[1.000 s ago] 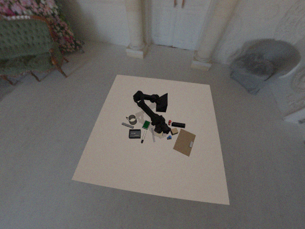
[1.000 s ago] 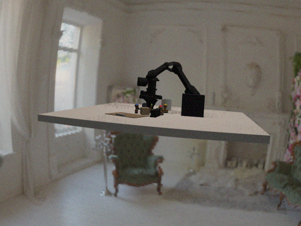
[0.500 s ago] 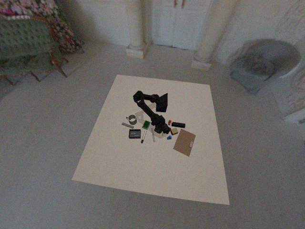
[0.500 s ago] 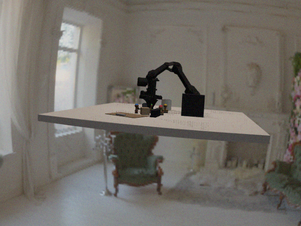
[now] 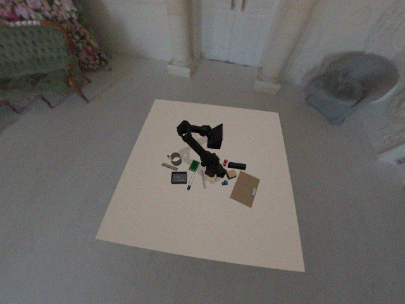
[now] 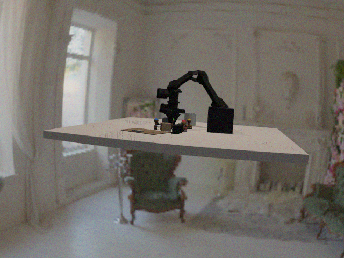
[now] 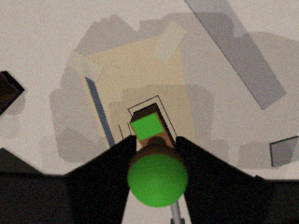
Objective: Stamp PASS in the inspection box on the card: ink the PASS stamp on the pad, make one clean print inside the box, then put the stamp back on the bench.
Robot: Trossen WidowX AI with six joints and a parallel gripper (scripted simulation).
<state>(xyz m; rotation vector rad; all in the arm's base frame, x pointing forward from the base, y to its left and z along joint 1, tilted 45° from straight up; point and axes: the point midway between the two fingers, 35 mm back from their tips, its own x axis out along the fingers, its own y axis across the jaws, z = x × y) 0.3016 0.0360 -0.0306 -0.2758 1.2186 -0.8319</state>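
Right now the green-knobbed stamp is right at my gripper tip. Round my gripper tip: cream card: 10 mm ahead, 10 mm to the left, 20 mm below; grey ruler: 60 mm ahead, 60 mm to the right, 20 mm below; yellow stamp: 90 mm behind, 70 mm to the right.
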